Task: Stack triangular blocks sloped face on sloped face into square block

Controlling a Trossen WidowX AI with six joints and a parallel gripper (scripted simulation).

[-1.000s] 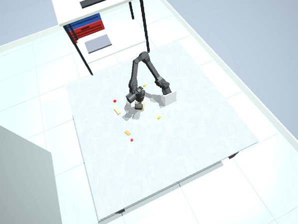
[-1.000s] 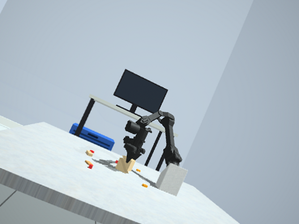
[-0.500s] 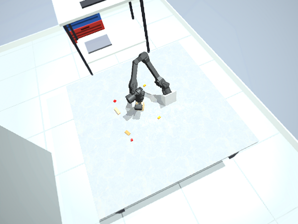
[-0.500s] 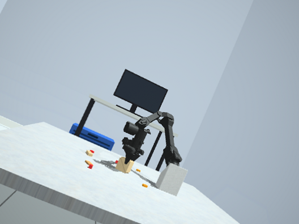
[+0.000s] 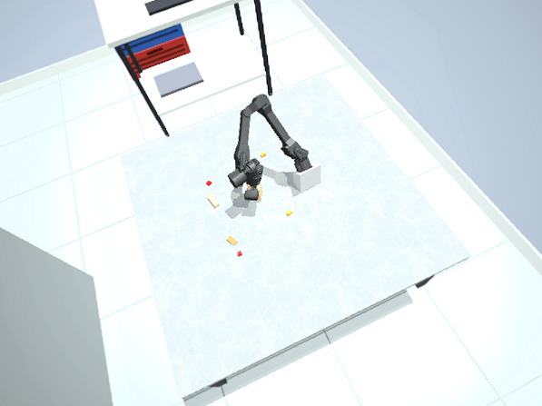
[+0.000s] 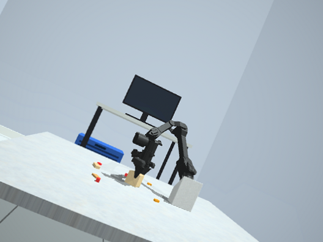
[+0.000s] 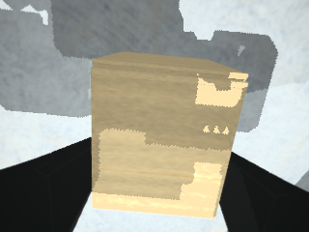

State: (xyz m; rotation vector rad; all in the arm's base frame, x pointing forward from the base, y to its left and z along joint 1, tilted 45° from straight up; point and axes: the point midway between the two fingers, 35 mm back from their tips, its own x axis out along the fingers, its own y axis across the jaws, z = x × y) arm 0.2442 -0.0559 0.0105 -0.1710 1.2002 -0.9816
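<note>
The tan wooden triangular block lies 1 cm above my gripper tip.
</note>
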